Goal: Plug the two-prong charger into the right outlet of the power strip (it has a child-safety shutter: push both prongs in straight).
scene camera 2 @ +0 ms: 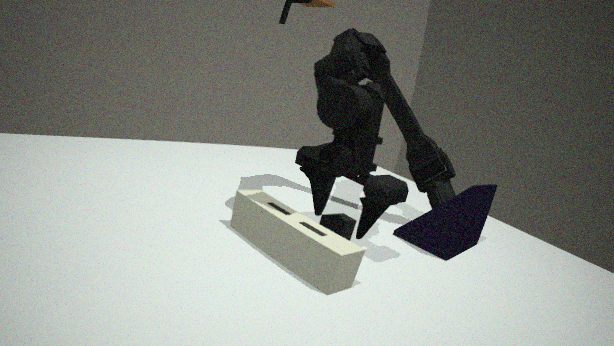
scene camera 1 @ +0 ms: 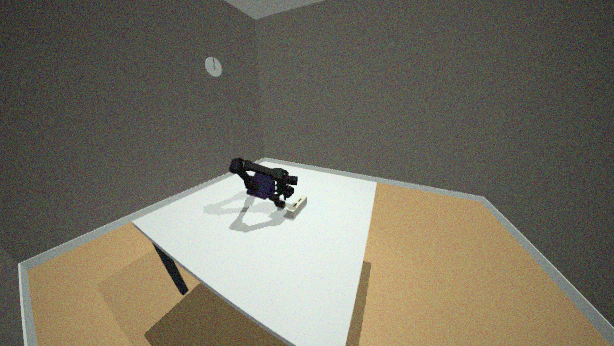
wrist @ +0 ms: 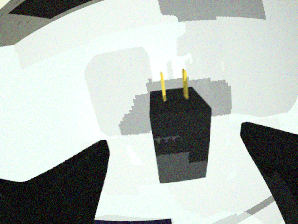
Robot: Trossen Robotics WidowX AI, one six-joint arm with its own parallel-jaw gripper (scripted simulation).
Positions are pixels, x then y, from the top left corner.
Scene:
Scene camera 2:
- my gripper: 337,226
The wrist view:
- my gripper: 177,138
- two-prong charger: 180,119

